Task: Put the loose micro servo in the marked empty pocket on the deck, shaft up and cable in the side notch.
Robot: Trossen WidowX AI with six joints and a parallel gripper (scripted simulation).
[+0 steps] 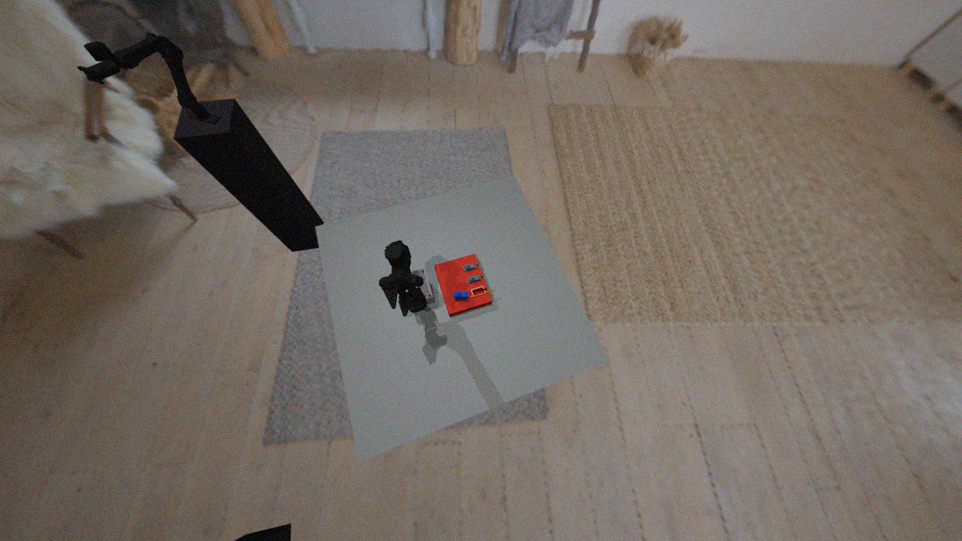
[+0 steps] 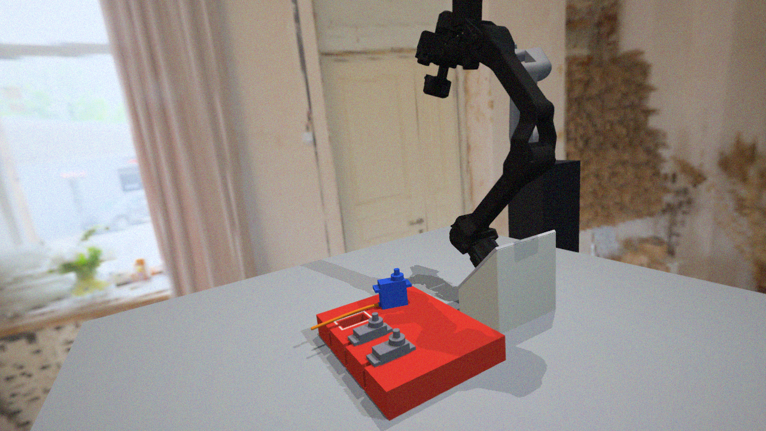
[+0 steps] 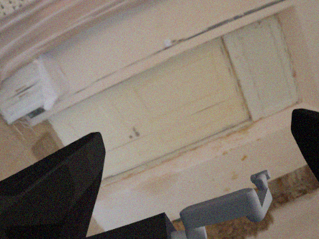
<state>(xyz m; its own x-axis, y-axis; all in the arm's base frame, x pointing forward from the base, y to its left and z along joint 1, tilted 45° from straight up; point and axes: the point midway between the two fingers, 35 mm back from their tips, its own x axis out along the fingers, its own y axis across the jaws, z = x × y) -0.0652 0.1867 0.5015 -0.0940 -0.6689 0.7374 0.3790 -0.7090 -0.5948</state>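
Now: gripper tip 23 cm short of the red deck, 28 cm to the right of it and 56 cm above it.
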